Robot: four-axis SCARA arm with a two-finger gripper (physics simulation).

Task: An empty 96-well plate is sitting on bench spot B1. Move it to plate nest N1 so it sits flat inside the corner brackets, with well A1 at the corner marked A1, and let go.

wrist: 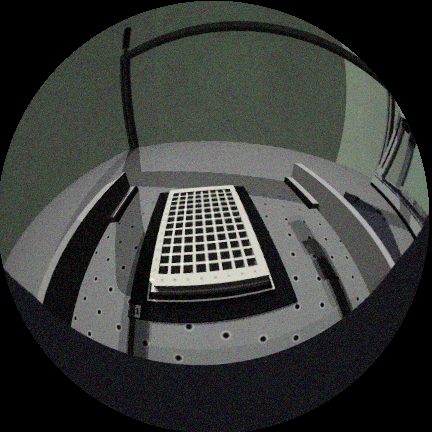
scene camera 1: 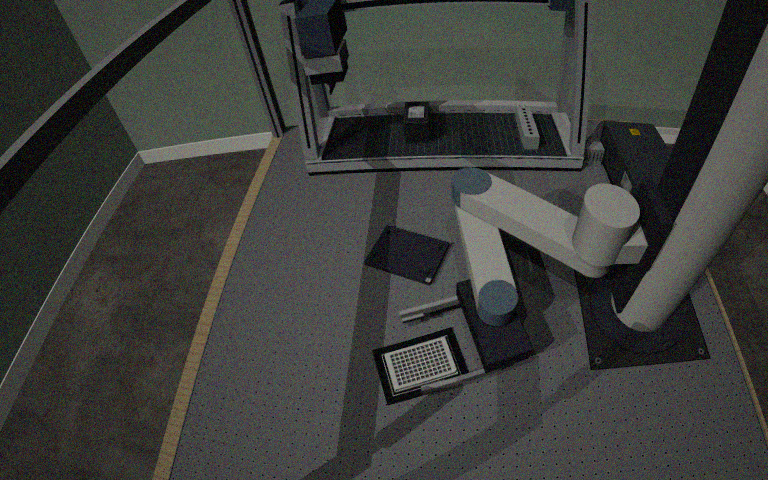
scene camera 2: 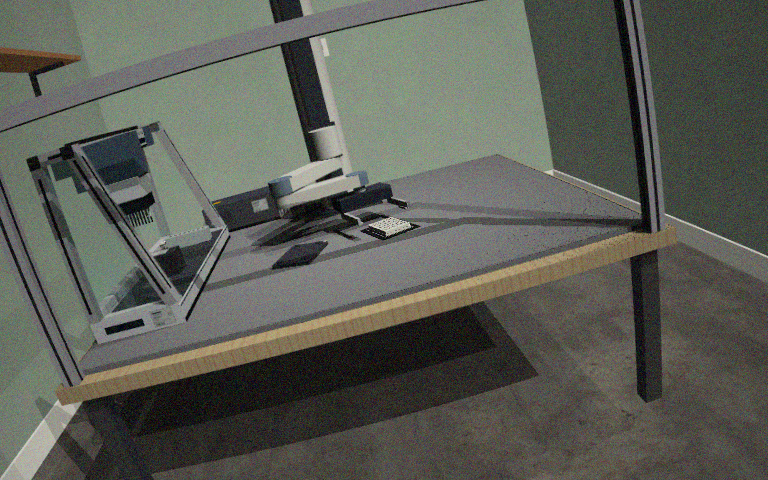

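Pixels of known places: gripper, between the fingertips: (wrist: 211, 170) (scene camera 1: 410, 351) (scene camera 2: 384, 213); arm's base, origin of its link: (scene camera 1: 637, 307).
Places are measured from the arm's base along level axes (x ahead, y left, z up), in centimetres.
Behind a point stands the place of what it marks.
Observation:
The white 96-well plate (scene camera 1: 420, 363) @[x 50.1, y 12.7, z 2.8 cm] (scene camera 2: 390, 226) @[x 53.7, y 12.8, z 3.0 cm] (wrist: 210, 235) @[x 48.5, y 11.5, z 2.7 cm] lies flat on a black pad (scene camera 1: 383, 374) @[x 57.4, y 14.8, z 1.5 cm] (wrist: 200, 314) @[x 42.3, y 10.7, z 1.5 cm] on the bench. A small tag shows at the pad's near left corner in the wrist view. My gripper (scene camera 1: 421, 352) @[x 51.8, y 12.1, z 6.9 cm] (scene camera 2: 380, 212) @[x 51.8, y 12.1, z 6.9 cm] (wrist: 211, 170) @[x 51.8, y 12.1, z 6.9 cm] is open and empty, low above the bench. In the wrist view its fingers stand wide to the left and right of the plate, with gaps on both sides. A second dark pad (scene camera 1: 407, 254) @[x 54.4, y -14.6, z 2.5 cm] (scene camera 2: 300, 253) @[x 55.5, y -15.2, z 2.5 cm], which looks like nest N1, lies towards the gantry; its brackets are too dark to make out.
A framed gantry machine (scene camera 1: 444, 164) @[x 45.6, y -45.0, z 3.4 cm] stands on the bench beyond the second pad. It holds a small dark block (scene camera 1: 416, 117) @[x 52.9, y -54.7, z 13.2 cm] and a pale strip with holes (scene camera 1: 527, 127) @[x 21.1, y -53.0, z 10.7 cm]. A long dark box (scene camera 1: 640, 152) @[x -10.0, y -40.4, z 12.8 cm] stands near the arm's column (scene camera 1: 699, 226) @[x 3.9, y 6.4, z 35.2 cm]. Frame posts (scene camera 2: 648, 113) @[x 104.5, y 70.7, z 27.9 cm] rise at the bench edge.

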